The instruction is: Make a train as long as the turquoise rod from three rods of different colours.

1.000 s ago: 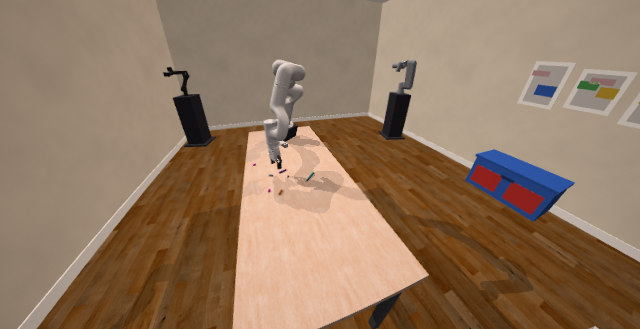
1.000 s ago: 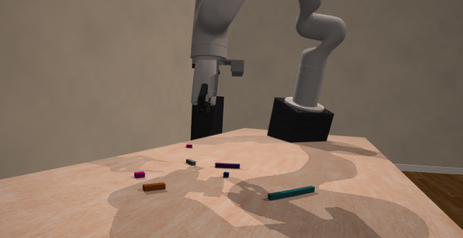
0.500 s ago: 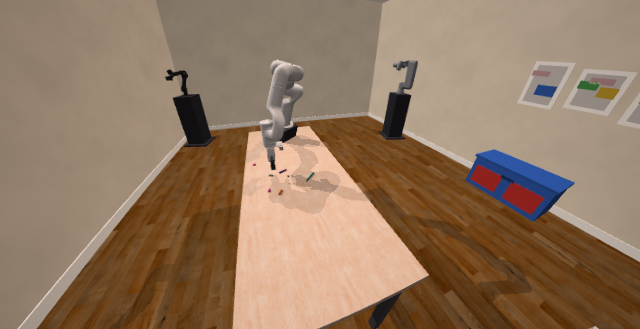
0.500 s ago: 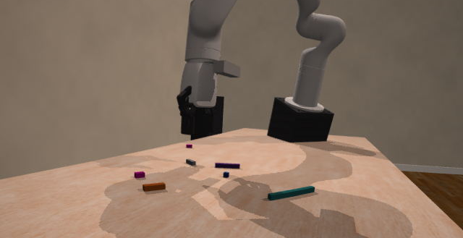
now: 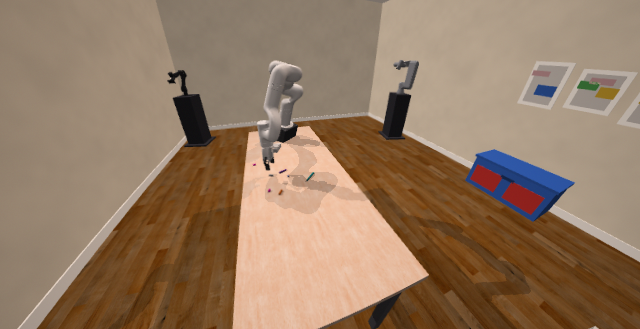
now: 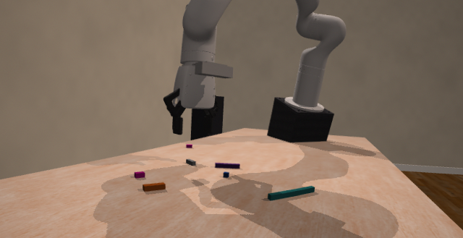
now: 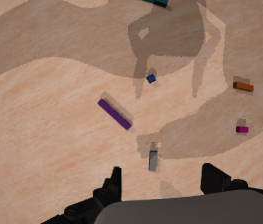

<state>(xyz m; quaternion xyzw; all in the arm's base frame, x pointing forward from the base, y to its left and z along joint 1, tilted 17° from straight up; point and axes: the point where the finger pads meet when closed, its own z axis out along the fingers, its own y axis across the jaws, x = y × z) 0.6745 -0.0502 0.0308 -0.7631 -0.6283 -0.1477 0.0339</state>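
My hand is 8 cm above the grey rod. Also, from my hand: orange rod (19 cm ahead, 8 cm to the left, 8 cm below); then purple rod (4 cm behind, 8 cm to the left, 8 cm below); then blue rod (2 cm ahead, 12 cm to the left, 8 cm below).
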